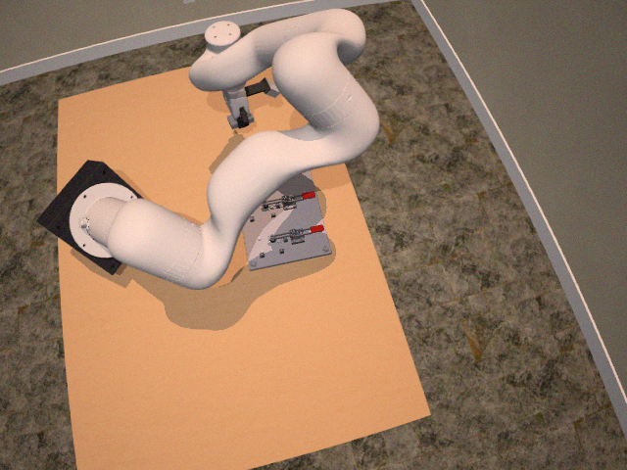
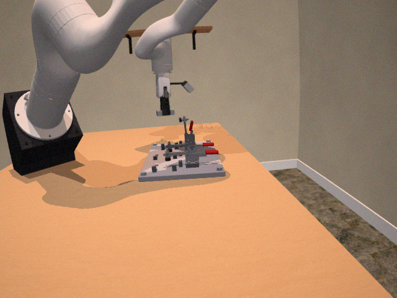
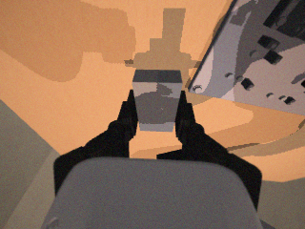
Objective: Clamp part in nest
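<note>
The grey block is 10 mm below my hand. The rest, counted from my hand: grey fixture plate (260 mm to the right, 130 mm below, 10 mm ahead).
</note>
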